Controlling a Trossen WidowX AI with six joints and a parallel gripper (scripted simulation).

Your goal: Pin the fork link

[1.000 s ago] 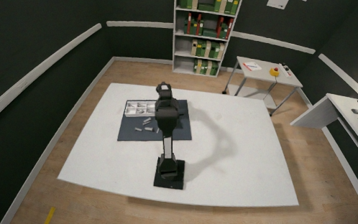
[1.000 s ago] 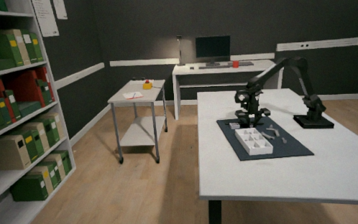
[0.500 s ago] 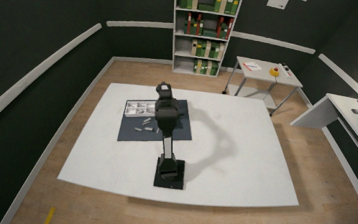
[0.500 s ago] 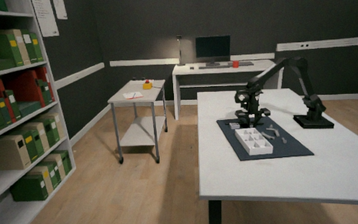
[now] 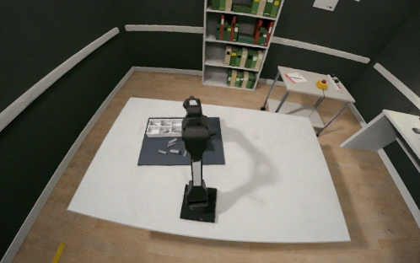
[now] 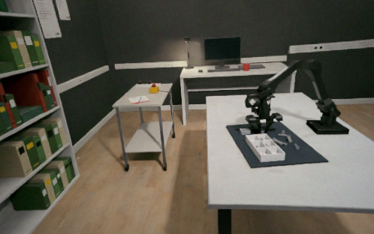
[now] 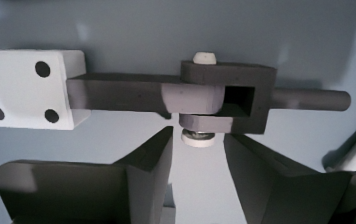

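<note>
The eye plate lies 3 cm below my hand, 2 cm to the right of it and 2 cm ahead of it. The rest, counted from my hand: dark blue mat 7 cm to the left, 5 cm below, 2 cm behind; grey block 10 cm ahead, 3 cm below; pin 11 cm behind, 4 cm below, 1 cm to the right.
</note>
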